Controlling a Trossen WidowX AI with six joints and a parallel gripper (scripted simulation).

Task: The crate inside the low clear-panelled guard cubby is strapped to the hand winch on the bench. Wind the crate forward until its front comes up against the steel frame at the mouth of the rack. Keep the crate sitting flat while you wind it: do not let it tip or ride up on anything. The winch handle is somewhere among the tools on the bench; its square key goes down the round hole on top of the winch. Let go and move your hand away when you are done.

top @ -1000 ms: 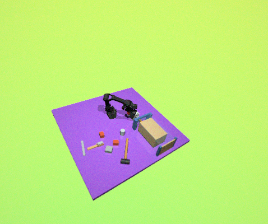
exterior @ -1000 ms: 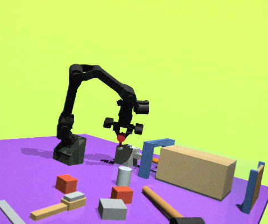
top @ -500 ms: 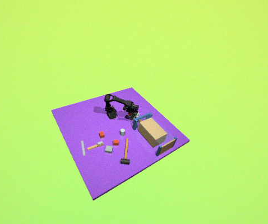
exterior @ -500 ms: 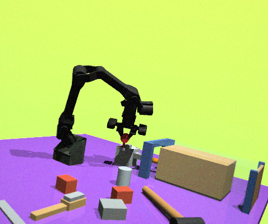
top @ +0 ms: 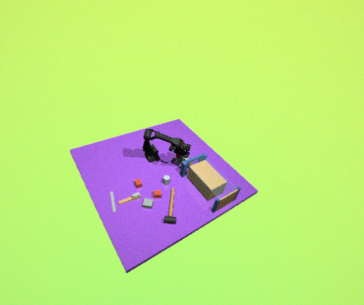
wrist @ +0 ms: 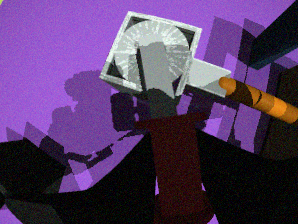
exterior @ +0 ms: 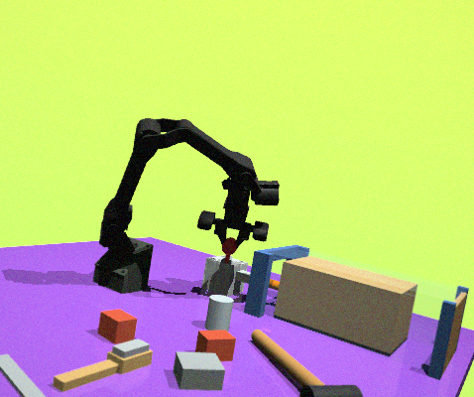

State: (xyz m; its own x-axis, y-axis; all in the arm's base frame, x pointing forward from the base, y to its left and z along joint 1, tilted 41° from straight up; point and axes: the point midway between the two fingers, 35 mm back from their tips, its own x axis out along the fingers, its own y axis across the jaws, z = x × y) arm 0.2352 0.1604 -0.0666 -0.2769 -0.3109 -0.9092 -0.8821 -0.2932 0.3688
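Now: the winch handle 30 mm below my gripper tip, 20 mm to the left of it and 10 mm behind it. From my gripper tip the other things lie so: red knob 10 mm to the right, 10 mm ahead; grey winch 100 mm below, 60 mm to the left, 60 mm behind; grey block 470 mm to the right, 260 mm ahead, 110 mm below.
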